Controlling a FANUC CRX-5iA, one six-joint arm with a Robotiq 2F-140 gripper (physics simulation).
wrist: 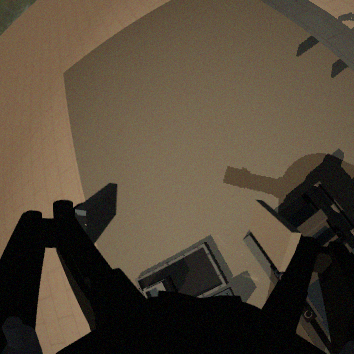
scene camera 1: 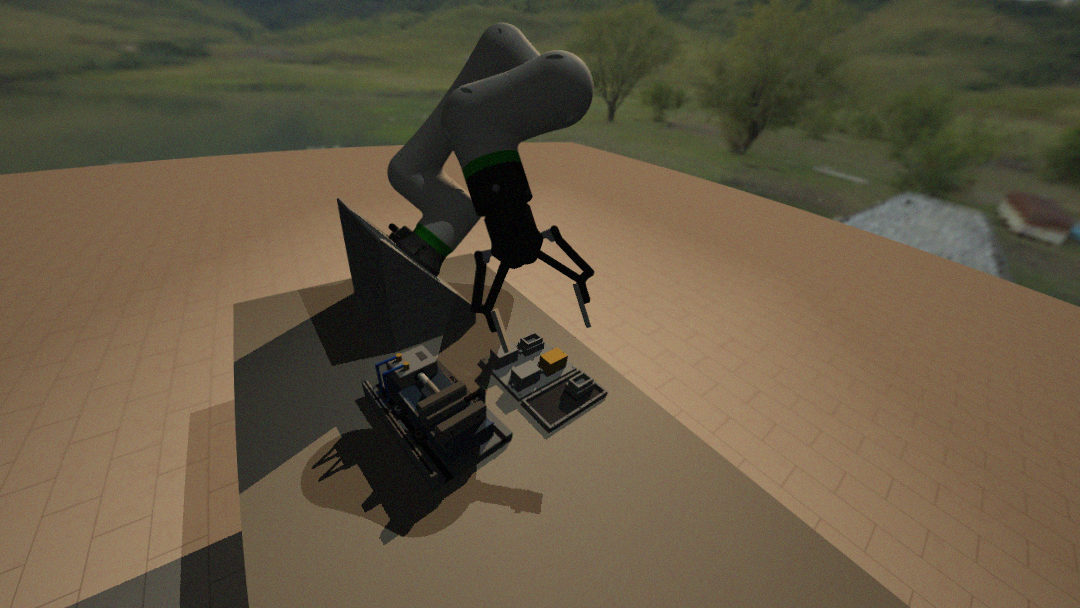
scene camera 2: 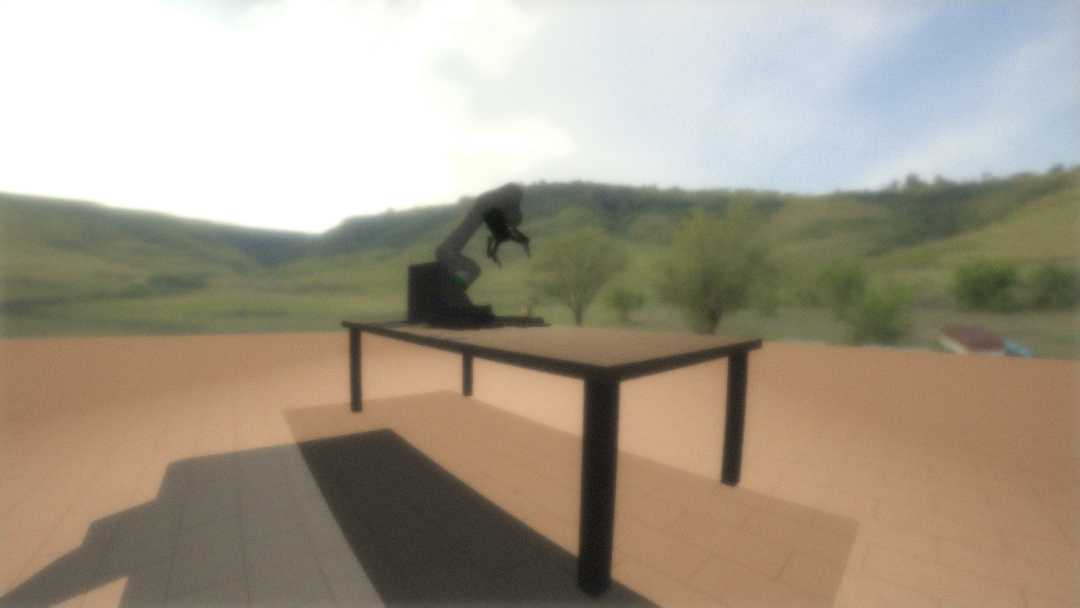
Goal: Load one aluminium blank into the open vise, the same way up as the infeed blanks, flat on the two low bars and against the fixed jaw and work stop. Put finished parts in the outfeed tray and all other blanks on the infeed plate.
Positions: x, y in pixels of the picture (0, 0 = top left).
Labels:
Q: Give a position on a pale block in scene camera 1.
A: At 404, 378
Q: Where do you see an infeed plate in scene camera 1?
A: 503, 374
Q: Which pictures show my gripper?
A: The wrist view, scene camera 1 and scene camera 2: all of them.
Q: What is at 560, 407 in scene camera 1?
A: An outfeed tray.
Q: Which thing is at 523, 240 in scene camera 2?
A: My gripper.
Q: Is my gripper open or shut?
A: Open.

